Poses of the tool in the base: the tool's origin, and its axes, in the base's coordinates. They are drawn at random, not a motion.
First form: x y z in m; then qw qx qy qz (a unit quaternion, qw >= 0).
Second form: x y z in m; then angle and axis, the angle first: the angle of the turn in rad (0 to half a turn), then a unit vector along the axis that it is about. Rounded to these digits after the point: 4 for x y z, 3 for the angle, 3 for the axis.
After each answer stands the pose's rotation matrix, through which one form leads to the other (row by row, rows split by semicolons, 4 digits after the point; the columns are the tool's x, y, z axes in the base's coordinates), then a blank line. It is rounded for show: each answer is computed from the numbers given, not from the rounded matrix.
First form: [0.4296, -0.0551, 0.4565, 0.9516, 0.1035, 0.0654, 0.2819]
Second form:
[0.4296, -0.0551, 0.4565, 0.625, 0.337, 0.213, 0.917]
0.8325 -0.5230 0.1828; 0.5501 0.8196 -0.1601; -0.0661 0.2339 0.9700

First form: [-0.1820, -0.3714, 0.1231, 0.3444, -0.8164, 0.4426, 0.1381]
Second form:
[-0.1820, -0.3714, 0.1231, 2.438, -0.870, 0.471, 0.147]
0.5701 -0.8177 0.0794; -0.6275 -0.3710 0.6845; -0.5303 -0.4401 -0.7247

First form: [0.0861, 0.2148, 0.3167, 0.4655, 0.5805, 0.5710, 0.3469]
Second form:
[0.0861, 0.2148, 0.3167, 2.173, 0.656, 0.645, 0.392]
0.1073 0.3399 0.9343; 0.9858 0.0854 -0.1443; -0.1288 0.9366 -0.3260

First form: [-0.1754, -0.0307, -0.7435, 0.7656, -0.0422, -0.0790, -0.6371]
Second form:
[-0.1754, -0.0307, -0.7435, 1.398, -0.066, -0.123, -0.990]
0.1758 0.9821 -0.0672; -0.9688 0.1847 0.1653; 0.1747 0.0360 0.9840

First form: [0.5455, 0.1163, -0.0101, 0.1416, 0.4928, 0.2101, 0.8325]
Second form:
[0.5455, 0.1163, -0.0101, 2.857, 0.498, 0.212, 0.841]
-0.4742 -0.0287 0.8799; 0.4428 -0.8716 0.2102; 0.7609 0.4893 0.4261

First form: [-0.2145, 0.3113, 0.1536, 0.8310, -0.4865, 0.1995, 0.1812]
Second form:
[-0.2145, 0.3113, 0.1536, 1.180, -0.875, 0.359, 0.326]
0.8547 -0.4953 0.1553; 0.1071 0.4609 0.8810; -0.5079 -0.7364 0.4470

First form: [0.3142, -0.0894, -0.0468, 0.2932, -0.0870, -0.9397, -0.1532]
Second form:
[0.3142, -0.0894, -0.0468, 2.546, -0.091, -0.983, -0.160]
-0.8129 0.2533 -0.5244; 0.0737 0.9379 0.3389; 0.5777 0.2369 -0.7811

